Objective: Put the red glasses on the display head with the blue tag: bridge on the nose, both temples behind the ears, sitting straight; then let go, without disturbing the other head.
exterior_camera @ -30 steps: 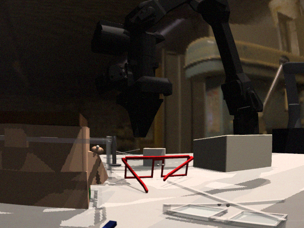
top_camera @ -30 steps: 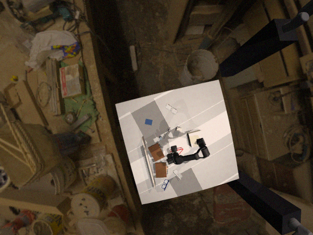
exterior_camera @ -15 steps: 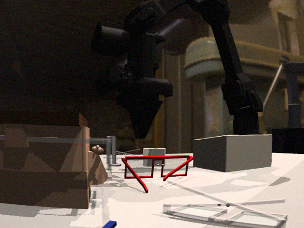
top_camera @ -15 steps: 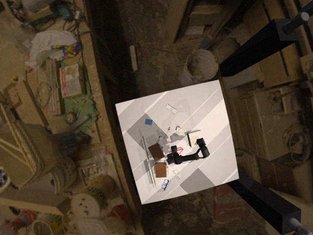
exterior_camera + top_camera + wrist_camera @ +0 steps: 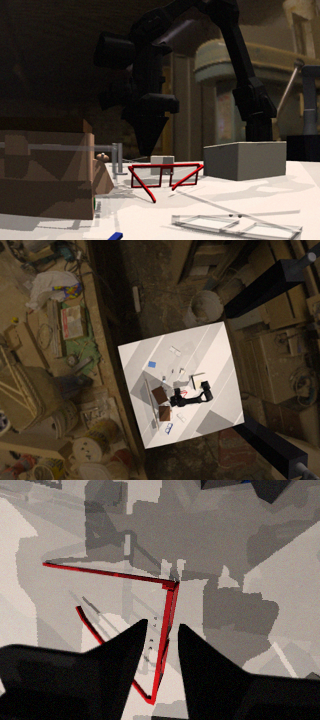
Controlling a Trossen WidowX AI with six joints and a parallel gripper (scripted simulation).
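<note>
Now: the grey post 250 mm to the right of my gripper tip, 40 mm below it and 10 mm ahead of it. Round my gripper tip: long rod 290 mm ahead, 80 mm to the left, 10 mm below; blue tag 380 mm to the right, 230 mm ahead, 60 mm below.
</note>
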